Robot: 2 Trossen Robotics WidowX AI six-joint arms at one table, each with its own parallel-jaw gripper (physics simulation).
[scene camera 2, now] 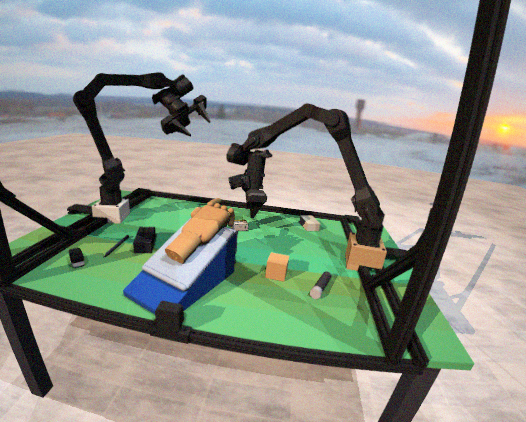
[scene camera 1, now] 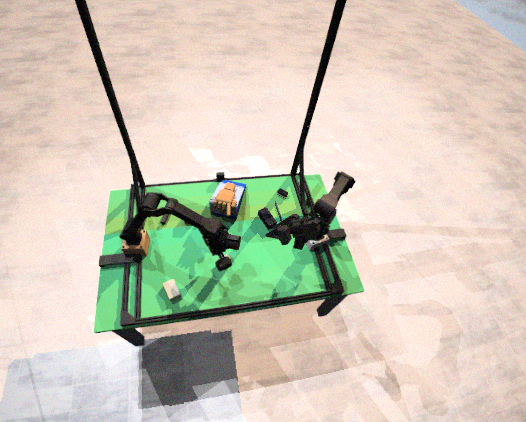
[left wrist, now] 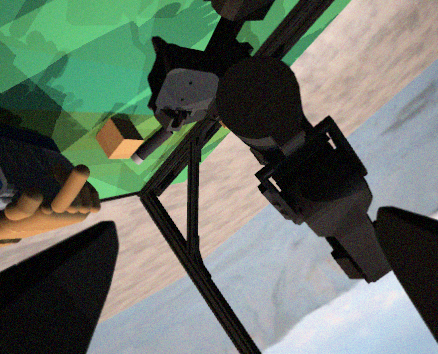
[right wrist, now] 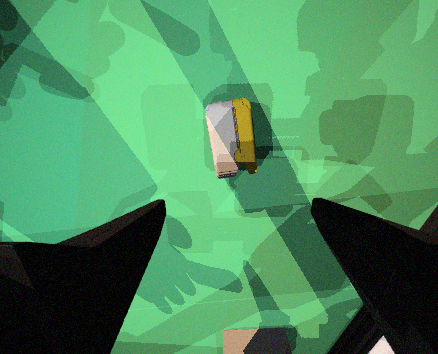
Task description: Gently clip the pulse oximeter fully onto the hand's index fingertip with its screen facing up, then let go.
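Seen in the pictures: left gripper, between the fingertips: (scene camera 2: 200, 128) (scene camera 1: 269, 231) (left wrist: 247, 227); right gripper, between the fingertips: (scene camera 2: 250, 212) (scene camera 1: 217, 258) (left wrist: 167, 2) (right wrist: 238, 205); left arm's base, origin of its link: (scene camera 2: 110, 202); right arm's base, origin of its link: (scene camera 2: 367, 241) (scene camera 1: 133, 239).
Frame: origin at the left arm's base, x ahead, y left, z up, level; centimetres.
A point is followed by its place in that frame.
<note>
The pulse oximeter (right wrist: 221, 132) {x 46.4, y -5.0, z -2.8 cm} (scene camera 2: 241, 226) {x 47.6, y -5.6, z -4.1 cm} lies on its side on the green table, its white and yellow halves side by side. My right gripper (right wrist: 238, 205) {x 50.3, y -3.8, z 0.6 cm} (scene camera 2: 254, 213) {x 50.3, y -3.8, z 0.6 cm} is open, pointing down above the table beside it; the oximeter is not between the fingers. The tan hand (scene camera 1: 228, 192) {x 35.1, y -33.1, z 7.7 cm} (scene camera 2: 202, 225) {x 37.0, y -33.8, z 7.9 cm} (left wrist: 30, 220) {x 35.5, y -27.3, z 9.1 cm} rests on a padded blue wedge (scene camera 2: 212, 277) {x 40.1, y -39.7, z -2.5 cm}. Its extended finger (scene camera 1: 229, 209) (left wrist: 71, 189) is bare. My left gripper (scene camera 2: 199, 128) {x 31.4, y 4.2, z 27.1 cm} (left wrist: 247, 227) {x 31.4, y 4.2, z 27.1 cm} is open and empty, high above the table. The oximeter's screen cannot be made out.
An orange block (scene camera 2: 276, 266) {x 55.7, y -34.8, z -1.8 cm} (left wrist: 120, 142) {x 54.5, y -30.2, z -1.1 cm} and a dark cylinder (scene camera 2: 321, 285) {x 66.2, y -40.5, z -3.4 cm} (left wrist: 152, 145) {x 66.4, y -37.6, z -3.9 cm} lie right of the wedge in scene camera 2. A pale block (scene camera 1: 171, 289) {x 73.7, y 2.0, z -2.9 cm} (scene camera 2: 310, 223) {x 72.8, y -2.3, z -2.9 cm} lies farther back there. A black box (scene camera 2: 145, 240) {x 19.6, y -23.0, z -2.5 cm}, a pen (scene camera 2: 116, 246) {x 10.6, y -22.6, z -5.3 cm} and a small black object (scene camera 2: 76, 257) {x 4.6, y -34.3, z -2.9 cm} lie left.
</note>
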